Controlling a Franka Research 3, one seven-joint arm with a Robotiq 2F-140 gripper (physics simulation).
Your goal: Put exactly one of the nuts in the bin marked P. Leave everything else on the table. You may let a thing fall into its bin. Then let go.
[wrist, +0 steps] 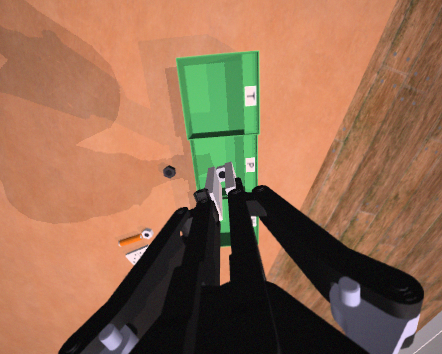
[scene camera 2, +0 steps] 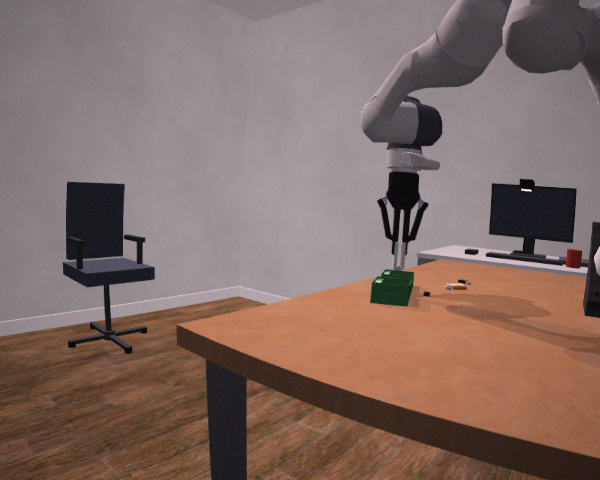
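My gripper (scene camera 2: pixel 398 267) (wrist: pixel 223 175) is shut on a silver nut (wrist: pixel 222 174) with a dark hole, which shows between the fingertips in the wrist view. The gripper points down, above the green bins (scene camera 2: pixel 391 292); in the wrist view the fingertips overlap the bin marked P (wrist: pixel 250 145), the middle one of three. A black nut (scene camera 2: pixel 426 293) (wrist: pixel 169 172) lies on the table beside the bins. Another silver nut (wrist: pixel 147 233) lies at one end of an orange piece (scene camera 2: pixel 458 287) (wrist: pixel 131 241).
The bin marked T (wrist: pixel 251 70) adjoins bin P. The third bin (wrist: pixel 225 239) is partly hidden by the fingers. A white piece with holes (wrist: pixel 136 255) lies near the orange piece. A small black item (scene camera 2: pixel 464 281) lies behind it. A monitor (scene camera 2: pixel 532 212) and red cup (scene camera 2: pixel 573 258) stand behind.
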